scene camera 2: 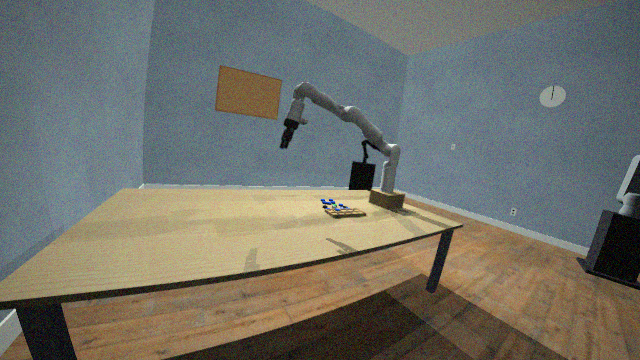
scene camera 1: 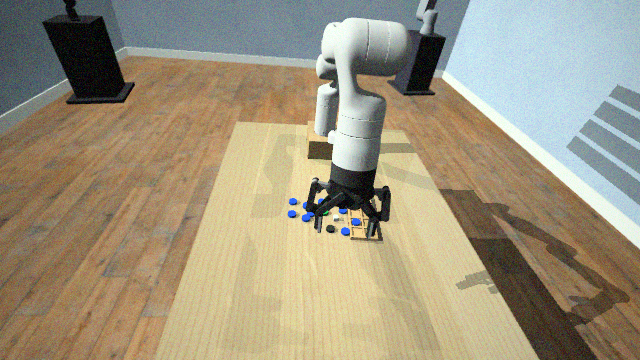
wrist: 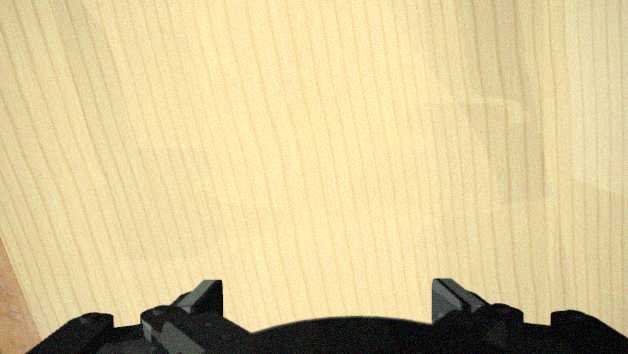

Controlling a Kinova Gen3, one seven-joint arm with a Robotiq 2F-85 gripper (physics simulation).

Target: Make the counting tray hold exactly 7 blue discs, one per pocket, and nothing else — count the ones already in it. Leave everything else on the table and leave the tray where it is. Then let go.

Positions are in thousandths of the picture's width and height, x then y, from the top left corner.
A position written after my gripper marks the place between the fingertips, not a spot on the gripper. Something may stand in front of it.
Observation:
My gripper (scene camera 1: 537,649) is open, holding nothing.
My gripper is seen too in the wrist view (wrist: 521,855).

